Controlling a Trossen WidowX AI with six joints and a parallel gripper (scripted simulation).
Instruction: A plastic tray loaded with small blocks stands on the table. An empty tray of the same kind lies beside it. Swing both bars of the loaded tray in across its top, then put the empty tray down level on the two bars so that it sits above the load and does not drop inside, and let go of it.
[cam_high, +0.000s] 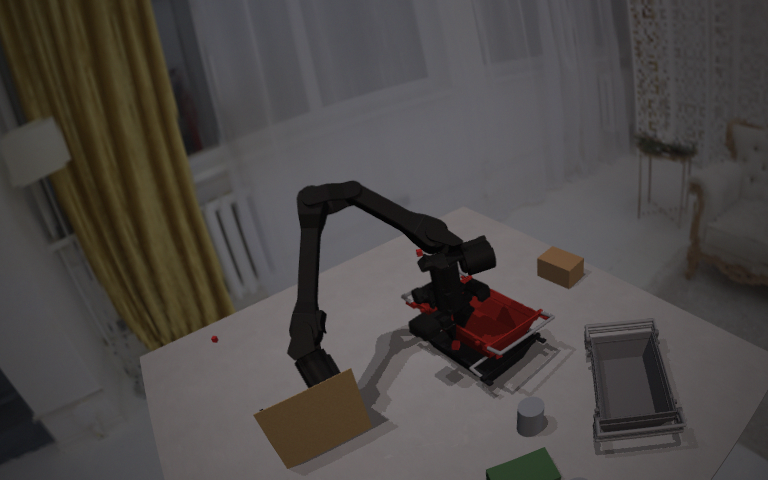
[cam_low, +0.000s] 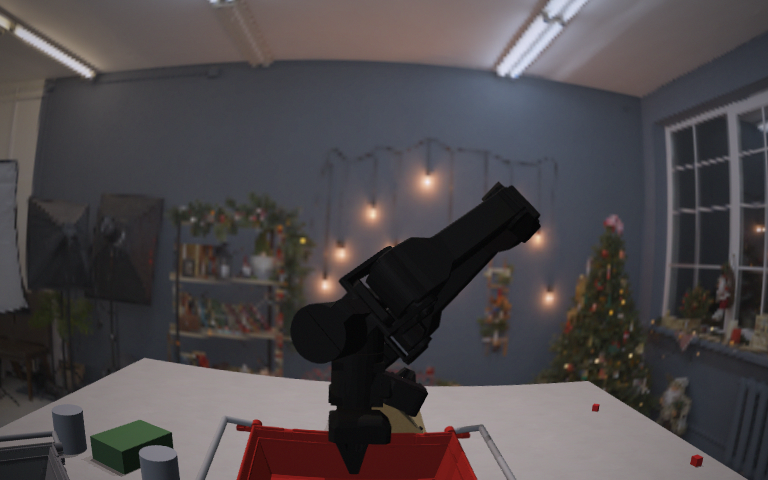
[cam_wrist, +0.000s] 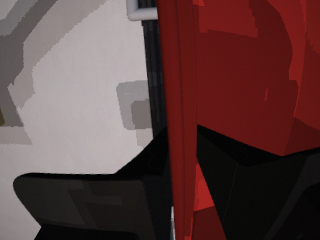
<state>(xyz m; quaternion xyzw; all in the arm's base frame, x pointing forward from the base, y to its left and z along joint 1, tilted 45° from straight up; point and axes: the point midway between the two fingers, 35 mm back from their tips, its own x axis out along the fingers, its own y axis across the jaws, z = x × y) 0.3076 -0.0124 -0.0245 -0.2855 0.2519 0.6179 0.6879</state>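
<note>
My gripper tip is now 70 mm short of the red tray and 30 mm below it. Also, from my gripper tip: tan box: 440 mm ahead, 60 mm below, 30 mm to the left; then green block: 350 mm to the right, 150 mm behind, 70 mm below.
</note>
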